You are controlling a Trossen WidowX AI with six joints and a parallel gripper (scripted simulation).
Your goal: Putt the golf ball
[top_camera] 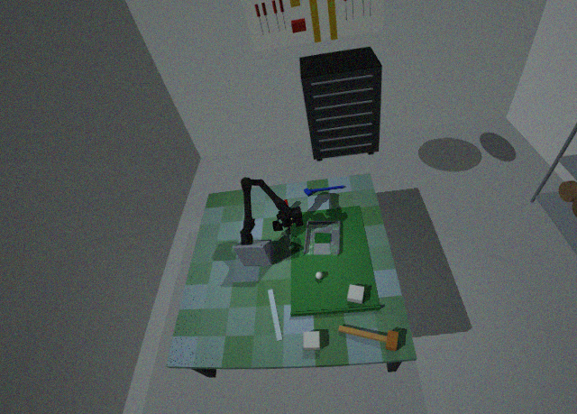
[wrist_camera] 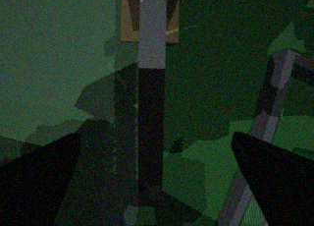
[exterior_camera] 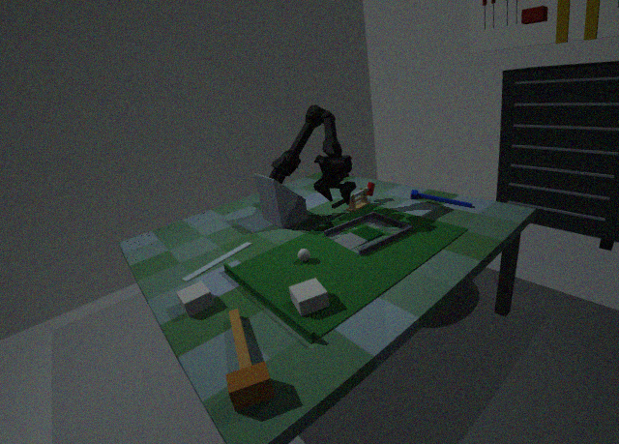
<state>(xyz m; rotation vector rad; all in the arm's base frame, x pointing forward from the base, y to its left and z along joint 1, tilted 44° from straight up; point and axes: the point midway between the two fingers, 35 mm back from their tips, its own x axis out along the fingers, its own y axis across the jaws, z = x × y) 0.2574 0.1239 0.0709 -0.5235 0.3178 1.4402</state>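
Right now my gripper tip is 10 mm past the red putter, 110 mm to the right of it and 10 mm above it. Also, from my gripper tip: white golf ball 150 mm ahead, 340 mm to the right, 40 mm below; then blue tool 260 mm ahead, 350 mm to the left, 50 mm below; then dark green mat 230 mm ahead, 200 mm to the right, 70 mm below.
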